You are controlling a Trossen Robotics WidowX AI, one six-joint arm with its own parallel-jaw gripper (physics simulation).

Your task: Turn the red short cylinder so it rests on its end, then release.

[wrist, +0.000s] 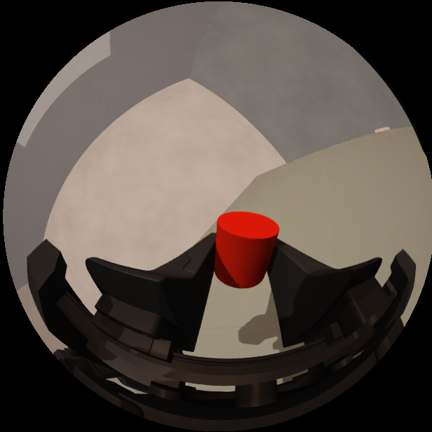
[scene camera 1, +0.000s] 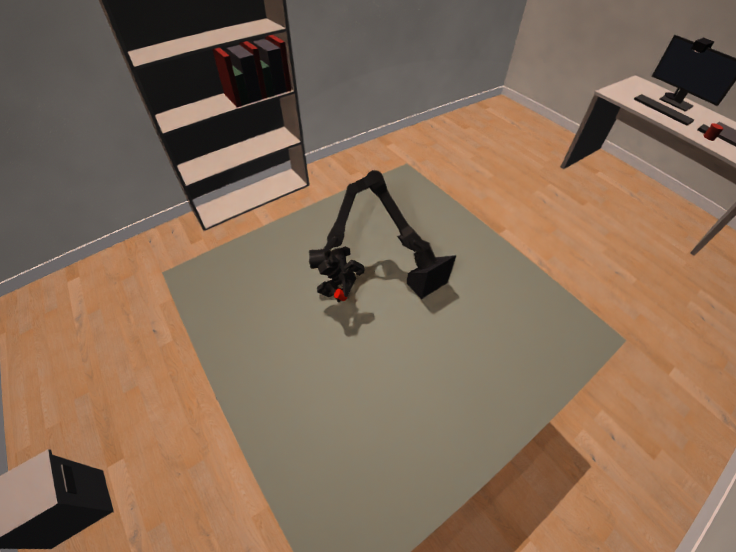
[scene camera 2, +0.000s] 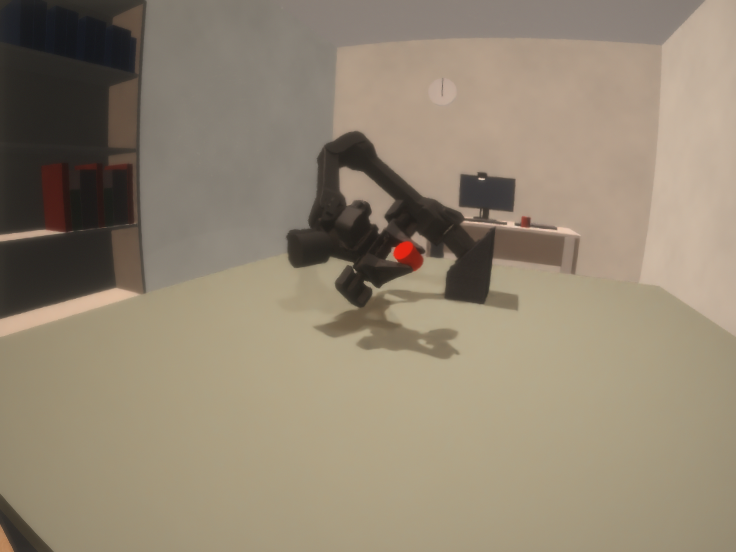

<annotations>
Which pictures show my gripper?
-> The wrist view, scene camera 1 and scene camera 2: all of them.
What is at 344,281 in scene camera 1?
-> My gripper.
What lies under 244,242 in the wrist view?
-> A red short cylinder.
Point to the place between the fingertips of my gripper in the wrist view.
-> At 240,239
</annotations>
